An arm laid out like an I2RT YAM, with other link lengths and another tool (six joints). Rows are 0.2 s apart.
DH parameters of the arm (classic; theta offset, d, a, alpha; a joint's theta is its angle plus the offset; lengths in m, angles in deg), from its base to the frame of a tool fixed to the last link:
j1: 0 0.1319 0.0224 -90
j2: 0 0 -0.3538 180
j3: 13.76 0 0.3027 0
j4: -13.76 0.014 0.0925 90
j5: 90 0.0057 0 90
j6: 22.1 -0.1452 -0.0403 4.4
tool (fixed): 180 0.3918 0 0
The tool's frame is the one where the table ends.
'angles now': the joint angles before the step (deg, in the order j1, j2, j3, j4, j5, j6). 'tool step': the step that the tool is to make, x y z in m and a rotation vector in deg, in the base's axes. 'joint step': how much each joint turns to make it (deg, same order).
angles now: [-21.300, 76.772, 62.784, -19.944, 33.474, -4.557]
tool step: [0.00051, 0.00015, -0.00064, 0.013, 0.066, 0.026]
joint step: [0.045, 0.088, 0.001, 0.021, 0.022, 0.001]
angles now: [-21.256, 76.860, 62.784, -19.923, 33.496, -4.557]
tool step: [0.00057, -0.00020, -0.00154, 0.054, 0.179, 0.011]
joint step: [0.001, 0.175, 0.001, -0.001, 0.000, -0.021]
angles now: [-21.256, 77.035, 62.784, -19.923, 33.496, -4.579]
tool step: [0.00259, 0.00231, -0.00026, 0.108, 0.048, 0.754]
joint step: [0.044, 0.021, 0.022, 0.131, -0.635, -0.393]
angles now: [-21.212, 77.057, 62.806, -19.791, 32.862, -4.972]
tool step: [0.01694, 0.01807, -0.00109, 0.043, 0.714, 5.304]
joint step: [0.677, 0.021, -0.022, 1.005, -3.738, -3.192]
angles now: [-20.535, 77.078, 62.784, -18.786, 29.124, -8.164]
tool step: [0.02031, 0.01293, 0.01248, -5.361, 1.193, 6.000]
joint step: [0.809, 0.022, -0.875, 5.574, -1.683, -8.327]
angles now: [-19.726, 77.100, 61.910, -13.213, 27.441, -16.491]
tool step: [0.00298, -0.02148, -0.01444, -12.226, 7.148, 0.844]
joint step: [-0.656, 1.879, -4.832, 11.782, 4.765, -15.212]
